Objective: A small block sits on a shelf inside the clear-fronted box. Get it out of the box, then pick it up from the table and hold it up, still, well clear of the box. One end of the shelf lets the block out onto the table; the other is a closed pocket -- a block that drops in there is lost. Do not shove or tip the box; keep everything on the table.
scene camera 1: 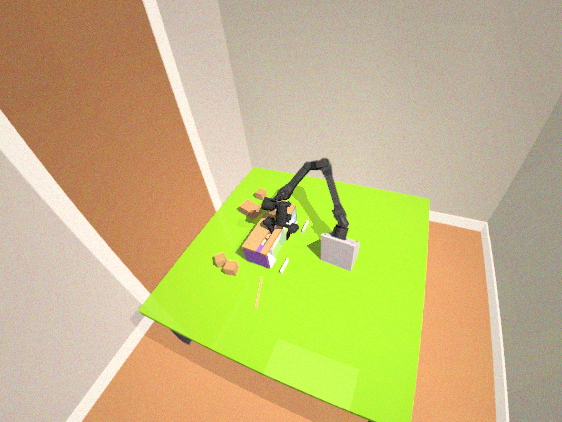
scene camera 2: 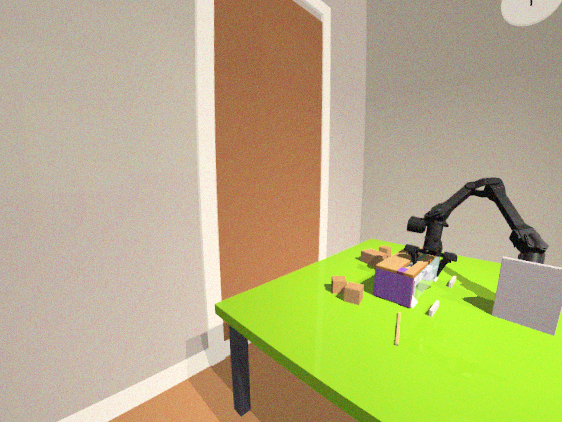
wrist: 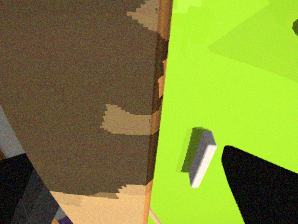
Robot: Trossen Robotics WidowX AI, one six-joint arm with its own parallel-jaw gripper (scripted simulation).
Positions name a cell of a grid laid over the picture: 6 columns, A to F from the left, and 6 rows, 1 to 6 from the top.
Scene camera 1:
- box: C4
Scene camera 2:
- gripper: E4
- box: E5
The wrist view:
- gripper: D5
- box: B3
